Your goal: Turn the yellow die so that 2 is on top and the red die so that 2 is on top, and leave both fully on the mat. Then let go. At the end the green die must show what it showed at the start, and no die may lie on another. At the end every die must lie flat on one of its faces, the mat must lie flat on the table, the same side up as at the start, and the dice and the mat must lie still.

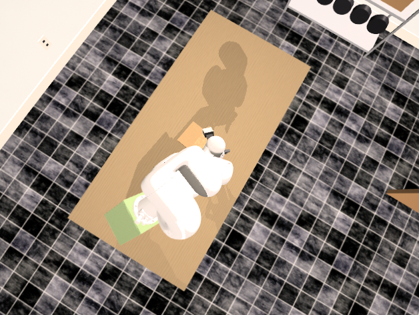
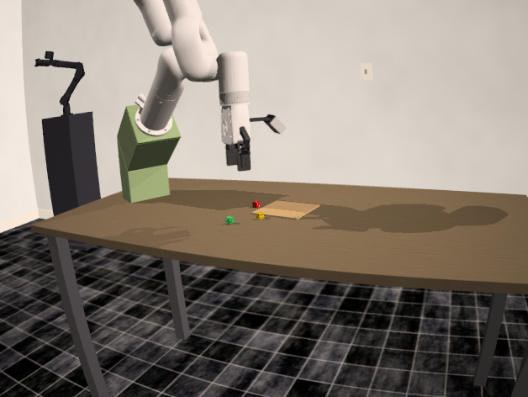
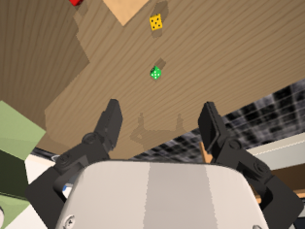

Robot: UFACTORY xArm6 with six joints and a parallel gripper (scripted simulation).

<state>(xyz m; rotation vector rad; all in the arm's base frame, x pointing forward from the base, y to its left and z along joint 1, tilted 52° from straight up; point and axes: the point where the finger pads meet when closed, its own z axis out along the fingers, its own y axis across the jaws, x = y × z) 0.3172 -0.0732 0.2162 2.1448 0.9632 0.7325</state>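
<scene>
Now: the green die 30 mm behind my hand, 10 mm to the right of it and 140 mm below it. From my hand the other things lie so: red die (150 mm to the left, 140 mm below); tan mat (90 mm ahead, 120 mm to the left, 150 mm below); yellow die (40 mm ahead, 40 mm to the left, 140 mm below).
</scene>
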